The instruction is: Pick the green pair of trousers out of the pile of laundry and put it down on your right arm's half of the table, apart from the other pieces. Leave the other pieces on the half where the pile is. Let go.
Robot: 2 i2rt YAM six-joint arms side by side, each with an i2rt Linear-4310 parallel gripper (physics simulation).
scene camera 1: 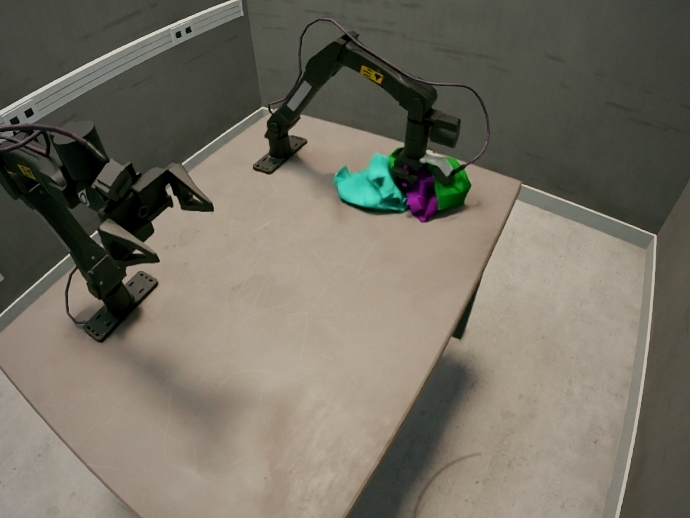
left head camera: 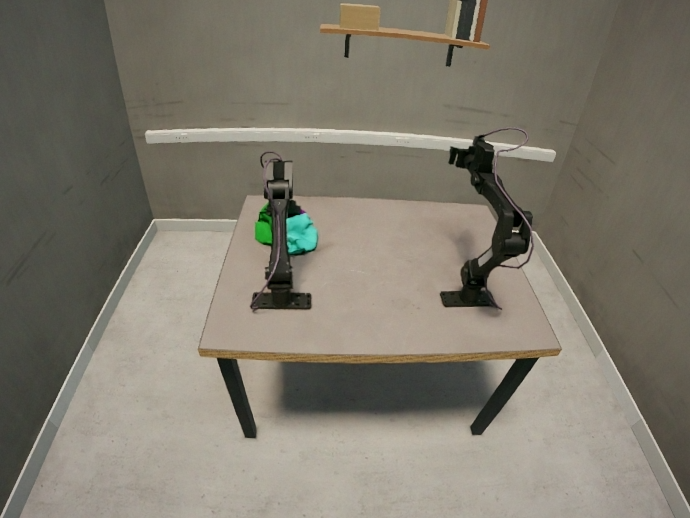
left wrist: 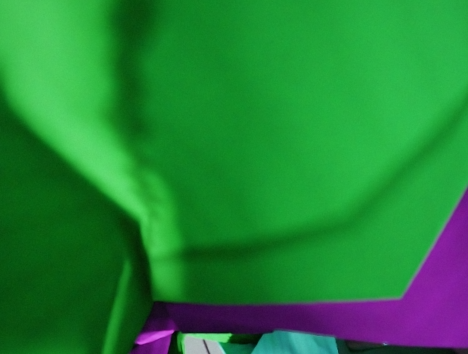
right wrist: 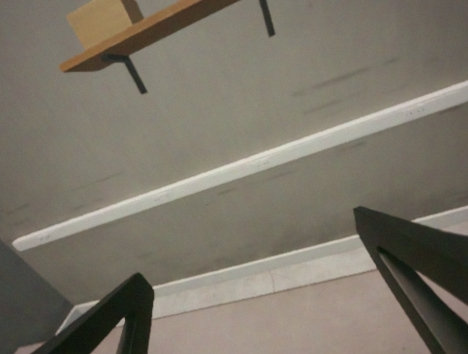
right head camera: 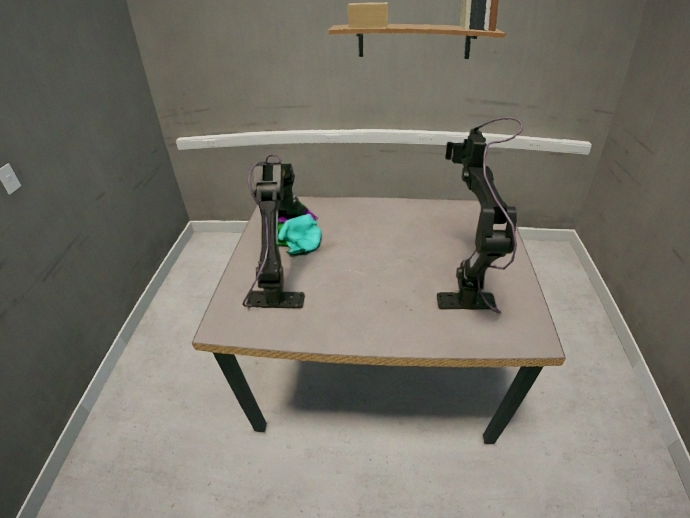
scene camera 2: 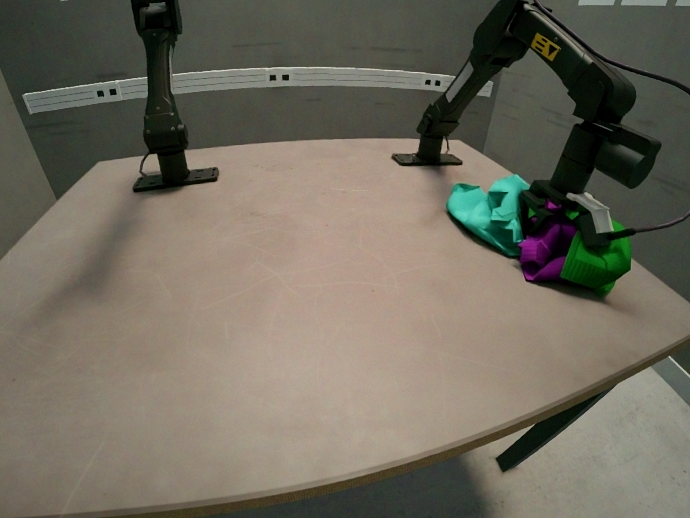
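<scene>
The green trousers (left head camera: 264, 230) (scene camera 1: 457, 189) (scene camera 2: 604, 262) (left wrist: 275, 150) lie crumpled in the pile, against a purple piece (scene camera 1: 422, 195) (scene camera 2: 548, 250) (left wrist: 440, 300) and beside a turquoise piece (left head camera: 302, 234) (right head camera: 302, 234) (scene camera 1: 368, 186) (scene camera 2: 490, 214). My left gripper points down, open, low in the pile over the green and purple cloth; its fingertips are largely hidden by cloth, and green cloth fills most of the left wrist view. My right gripper (scene camera 1: 183, 231) (right wrist: 242, 253) is open and empty, raised high above the table at the left of scene camera 1.
The pile lies on the table (left head camera: 378, 328) (right head camera: 378, 328) (scene camera 1: 289, 345) (scene camera 2: 278, 334), near its far left corner in the head views. A wall shelf (left head camera: 406, 36) (right head camera: 418, 29) with a box and books hangs above and behind the table.
</scene>
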